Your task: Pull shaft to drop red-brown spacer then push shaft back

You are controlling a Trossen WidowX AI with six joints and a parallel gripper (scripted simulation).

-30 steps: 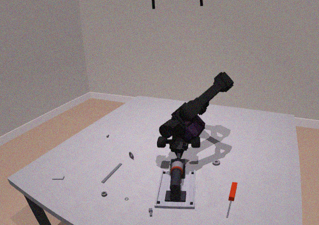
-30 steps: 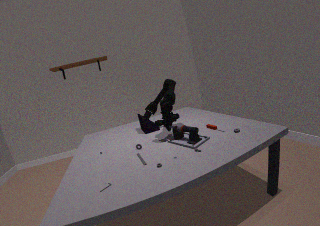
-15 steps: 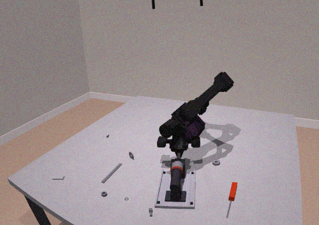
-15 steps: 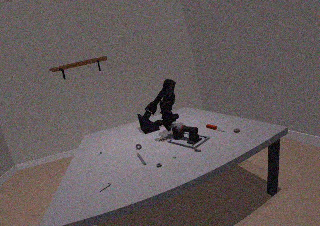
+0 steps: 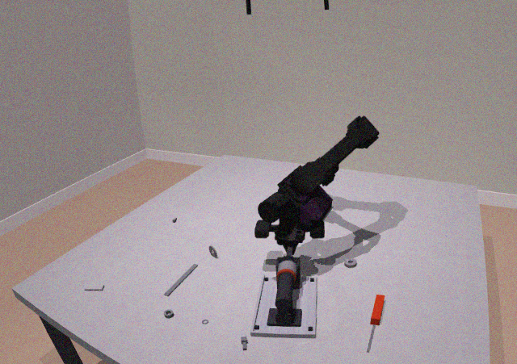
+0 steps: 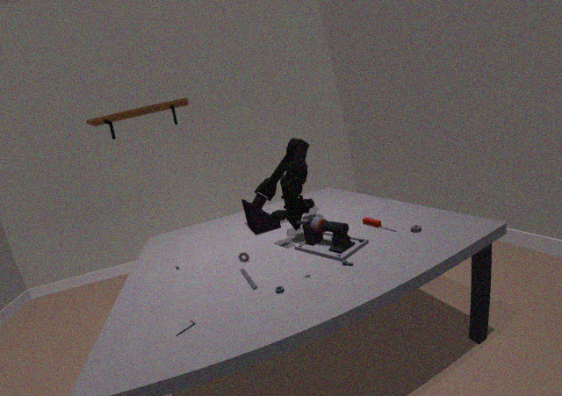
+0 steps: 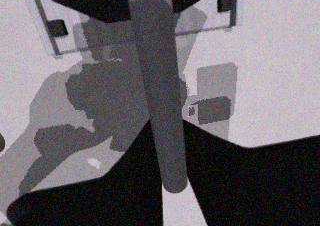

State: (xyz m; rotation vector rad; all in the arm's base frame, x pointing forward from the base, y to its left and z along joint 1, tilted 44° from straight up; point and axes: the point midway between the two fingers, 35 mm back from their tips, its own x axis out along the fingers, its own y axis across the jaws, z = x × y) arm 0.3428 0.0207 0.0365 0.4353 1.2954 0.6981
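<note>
Right now my gripper tip is 7 cm short of the grey shaft, 3 cm below it and 2 cm to the right of it. The rest, counted from my gripper tip: flat metal bar: 28 cm to the right, 15 cm ahead, 4 cm below; then small bolt: 32 cm ahead, 4 cm below, 1 cm to the right; then light grey spacer: 13 cm ahead, 3 cm to the left, 3 cm above.
</note>
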